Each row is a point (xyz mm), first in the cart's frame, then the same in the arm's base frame.
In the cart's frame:
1: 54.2 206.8 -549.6
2: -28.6 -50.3 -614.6
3: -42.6 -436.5 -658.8
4: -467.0 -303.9 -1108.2
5: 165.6 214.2 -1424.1
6: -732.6 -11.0 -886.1
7: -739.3 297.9 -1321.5
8: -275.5 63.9 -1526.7
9: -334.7 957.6 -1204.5
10: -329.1 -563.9 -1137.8
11: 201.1 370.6 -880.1
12: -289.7 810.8 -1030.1
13: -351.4 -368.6 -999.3
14: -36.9 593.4 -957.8
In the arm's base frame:
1: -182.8 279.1 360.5
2: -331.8 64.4 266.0
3: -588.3 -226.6 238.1
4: -200.4 -437.8 -214.3
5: 413.5 -368.6 407.6
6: -140.6 -57.9 -454.6
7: 380.4 -170.7 -484.7
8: 358.5 -513.0 -43.8
9: 801.7 329.3 -54.4
10: -369.0 -644.4 -86.2
11: 164.7 134.9 487.2
12: 577.1 355.9 -0.8
13: -318.1 -409.4 -92.8
14: 375.0 244.7 250.4

